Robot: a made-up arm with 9 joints. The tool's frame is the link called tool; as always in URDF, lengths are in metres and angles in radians. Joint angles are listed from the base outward.
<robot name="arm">
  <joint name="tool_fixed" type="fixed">
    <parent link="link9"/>
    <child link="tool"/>
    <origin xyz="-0.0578 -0.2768 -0.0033" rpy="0 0 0"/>
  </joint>
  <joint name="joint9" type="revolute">
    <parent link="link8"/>
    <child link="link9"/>
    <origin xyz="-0.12 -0.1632 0.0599" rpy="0 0 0"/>
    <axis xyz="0 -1 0"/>
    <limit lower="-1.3" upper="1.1"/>
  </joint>
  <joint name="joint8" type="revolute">
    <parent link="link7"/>
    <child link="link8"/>
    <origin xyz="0.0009 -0.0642 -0.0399" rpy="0 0 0"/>
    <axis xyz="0 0 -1"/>
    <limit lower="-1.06" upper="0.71"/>
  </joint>
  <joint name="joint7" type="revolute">
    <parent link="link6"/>
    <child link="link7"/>
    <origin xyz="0.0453 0.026 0.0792" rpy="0 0 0"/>
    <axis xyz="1 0 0"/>
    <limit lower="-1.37" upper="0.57"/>
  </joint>
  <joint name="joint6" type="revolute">
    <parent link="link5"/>
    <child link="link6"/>
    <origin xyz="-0.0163 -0.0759 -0.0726" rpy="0 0 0"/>
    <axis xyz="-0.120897 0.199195 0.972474"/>
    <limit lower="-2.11" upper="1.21"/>
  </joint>
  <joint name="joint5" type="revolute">
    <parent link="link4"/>
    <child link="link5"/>
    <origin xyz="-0.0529 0.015 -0.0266" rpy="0 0 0"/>
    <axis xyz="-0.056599 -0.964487 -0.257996"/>
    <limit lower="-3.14" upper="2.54"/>
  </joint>
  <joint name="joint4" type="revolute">
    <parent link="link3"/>
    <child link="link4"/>
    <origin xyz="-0.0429 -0.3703 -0.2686" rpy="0 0 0"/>
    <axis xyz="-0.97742 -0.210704 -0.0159"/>
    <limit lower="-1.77" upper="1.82"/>
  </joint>
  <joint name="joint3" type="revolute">
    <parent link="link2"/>
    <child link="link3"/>
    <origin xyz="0.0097 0.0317 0.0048" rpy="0 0 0"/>
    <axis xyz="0 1 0"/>
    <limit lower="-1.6" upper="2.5"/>
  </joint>
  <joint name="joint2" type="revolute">
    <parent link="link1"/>
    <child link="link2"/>
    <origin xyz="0.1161 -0.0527 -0.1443" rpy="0 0 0"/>
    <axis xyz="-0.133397 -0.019 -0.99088"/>
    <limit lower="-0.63" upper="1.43"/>
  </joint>
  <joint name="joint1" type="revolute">
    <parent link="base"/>
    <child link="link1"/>
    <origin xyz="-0.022 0.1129 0.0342" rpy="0 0 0"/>
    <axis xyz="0 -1 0"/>
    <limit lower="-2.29" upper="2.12"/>
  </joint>
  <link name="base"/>
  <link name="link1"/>
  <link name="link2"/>
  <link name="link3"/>
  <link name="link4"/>
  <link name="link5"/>
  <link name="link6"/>
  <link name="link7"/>
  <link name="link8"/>
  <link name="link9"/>
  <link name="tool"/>
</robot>
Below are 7 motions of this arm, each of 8 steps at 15 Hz.
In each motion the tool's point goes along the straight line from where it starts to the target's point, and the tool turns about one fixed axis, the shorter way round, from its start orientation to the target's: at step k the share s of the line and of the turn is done. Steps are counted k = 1, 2, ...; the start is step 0. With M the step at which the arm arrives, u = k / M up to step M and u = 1 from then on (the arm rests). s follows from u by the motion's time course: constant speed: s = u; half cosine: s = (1 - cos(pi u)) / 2; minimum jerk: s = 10 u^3 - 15 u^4 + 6 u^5.
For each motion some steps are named. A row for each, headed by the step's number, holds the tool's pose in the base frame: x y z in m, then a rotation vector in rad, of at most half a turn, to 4 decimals.
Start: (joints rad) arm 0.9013 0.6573 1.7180 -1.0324 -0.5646 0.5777 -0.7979 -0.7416 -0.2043
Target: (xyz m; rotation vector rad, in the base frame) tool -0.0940 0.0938 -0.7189 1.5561 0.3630 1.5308
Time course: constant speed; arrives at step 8
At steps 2, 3, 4, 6, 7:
2: 0.0182 0.0005 -0.6716 1.3601 0.0558 1.3598
3: -0.0005 0.0160 -0.6795 1.3939 0.1051 1.3896
4: -0.0192 0.0316 -0.6873 1.4272 0.1551 1.4189
6: -0.0566 0.0627 -0.7031 1.4926 0.2575 1.4759
7: -0.0753 0.0782 -0.7110 1.5246 0.3099 1.5036

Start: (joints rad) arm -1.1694 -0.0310 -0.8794 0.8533 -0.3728 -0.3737 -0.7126 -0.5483 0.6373
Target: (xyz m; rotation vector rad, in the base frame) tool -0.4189 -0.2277 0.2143 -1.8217 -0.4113 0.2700
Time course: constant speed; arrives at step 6
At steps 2, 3, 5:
2: -0.1999 -0.3455 0.1632 -1.4103 0.0134 0.5485
3: -0.2546 -0.3161 0.1760 -1.5188 -0.0896 0.4843
5: -0.3641 -0.2572 0.2015 -1.7247 -0.3019 0.3452

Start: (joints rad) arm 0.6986 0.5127 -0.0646 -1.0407 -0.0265 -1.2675 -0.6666 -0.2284 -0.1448
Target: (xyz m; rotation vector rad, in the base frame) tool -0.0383 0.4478 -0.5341 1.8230 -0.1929 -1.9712
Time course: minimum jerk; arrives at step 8
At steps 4, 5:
4: -0.1742 0.0774 -0.5895 1.4324 0.0376 -1.3967
5: -0.1131 0.2439 -0.5646 1.6128 -0.0583 -1.6536

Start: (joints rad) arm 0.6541 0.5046 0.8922 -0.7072 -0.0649 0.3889 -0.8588 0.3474 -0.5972
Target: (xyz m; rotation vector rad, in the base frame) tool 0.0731 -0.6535 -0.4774 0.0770 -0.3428 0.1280
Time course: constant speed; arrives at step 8
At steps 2, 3, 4, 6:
2: -0.2630 -0.5788 -0.3596 0.1960 0.4761 -0.1504
3: -0.2070 -0.5912 -0.3792 0.1773 0.3395 -0.1038
4: -0.1510 -0.6037 -0.3988 0.1581 0.2029 -0.0574
6: -0.0389 -0.6286 -0.4381 0.1185 -0.0700 0.0354

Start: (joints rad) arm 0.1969 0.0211 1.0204 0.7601 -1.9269 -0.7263 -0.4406 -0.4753 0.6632
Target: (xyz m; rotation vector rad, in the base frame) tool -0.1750 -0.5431 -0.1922 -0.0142 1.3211 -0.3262
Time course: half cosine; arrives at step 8
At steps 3, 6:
3: 0.1637 -0.6064 -0.1758 -0.4907 1.8173 0.2186
6: -0.1033 -0.5565 -0.1887 -0.1116 1.4357 -0.2183

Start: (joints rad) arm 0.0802 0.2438 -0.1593 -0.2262 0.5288 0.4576 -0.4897 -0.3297 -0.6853
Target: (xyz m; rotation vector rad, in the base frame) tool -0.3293 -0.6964 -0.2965 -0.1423 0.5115 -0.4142
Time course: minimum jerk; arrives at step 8
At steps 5, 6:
5: -0.2856 -0.6989 -0.2470 -0.2893 0.4150 -0.3163
6: -0.3129 -0.6973 -0.2779 -0.1979 0.4755 -0.3776

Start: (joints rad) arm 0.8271 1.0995 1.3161 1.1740 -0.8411 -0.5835 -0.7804 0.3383 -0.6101
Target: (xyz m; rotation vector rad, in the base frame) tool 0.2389 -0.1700 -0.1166 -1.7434 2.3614 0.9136
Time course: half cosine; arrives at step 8
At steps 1, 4, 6, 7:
1: -0.0228 0.0555 0.1866 -1.0821 1.8167 -0.9645
4: 0.1029 -0.0528 0.0410 -1.4692 2.2036 -0.1622
6: 0.1991 -0.1357 -0.0704 -1.6832 2.3495 0.5784
7: 0.2285 -0.1611 -0.1046 -1.7296 2.3614 0.8250

